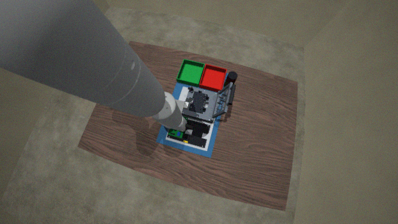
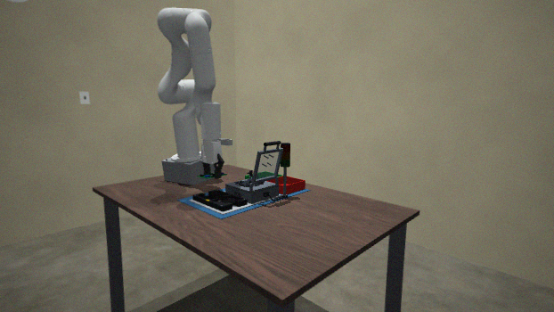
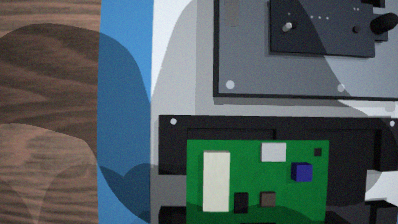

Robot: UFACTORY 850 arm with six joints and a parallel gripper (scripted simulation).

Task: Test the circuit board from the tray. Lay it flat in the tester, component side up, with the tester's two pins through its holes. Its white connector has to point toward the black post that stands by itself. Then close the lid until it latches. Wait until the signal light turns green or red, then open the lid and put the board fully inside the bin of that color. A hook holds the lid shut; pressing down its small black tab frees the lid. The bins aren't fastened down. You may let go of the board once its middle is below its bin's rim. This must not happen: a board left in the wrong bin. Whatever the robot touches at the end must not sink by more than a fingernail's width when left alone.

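My gripper is now 190 mm short of the tester lid, 170 mm to the right of it and 60 mm below it. Also, from my hand: red bin: 110 mm ahead, 370 mm to the left, 110 mm below; green bin: 40 mm behind, 370 mm to the left, 110 mm below; green circuit board: right at my hand.
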